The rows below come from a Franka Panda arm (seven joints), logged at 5 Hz.
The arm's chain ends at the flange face. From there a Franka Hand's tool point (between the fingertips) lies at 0.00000 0.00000 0.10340 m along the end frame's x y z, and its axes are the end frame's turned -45 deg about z.
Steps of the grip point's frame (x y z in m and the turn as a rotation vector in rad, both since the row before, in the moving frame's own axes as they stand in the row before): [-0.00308 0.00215 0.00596 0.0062 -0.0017 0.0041]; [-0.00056 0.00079 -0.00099 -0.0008 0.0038 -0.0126]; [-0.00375 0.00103 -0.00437 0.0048 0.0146 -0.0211]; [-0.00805 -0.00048 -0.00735 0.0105 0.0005 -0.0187]
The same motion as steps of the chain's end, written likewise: [-0.00008 0.00403 0.00596 0.0032 -0.0056 0.0041]; [-0.00017 0.00118 -0.00099 0.0021 0.0033 -0.0126]; [-0.00262 0.00481 -0.00436 0.0137 0.0069 -0.0211]; [-0.00529 0.00615 -0.00734 0.0078 -0.0071 -0.0187]
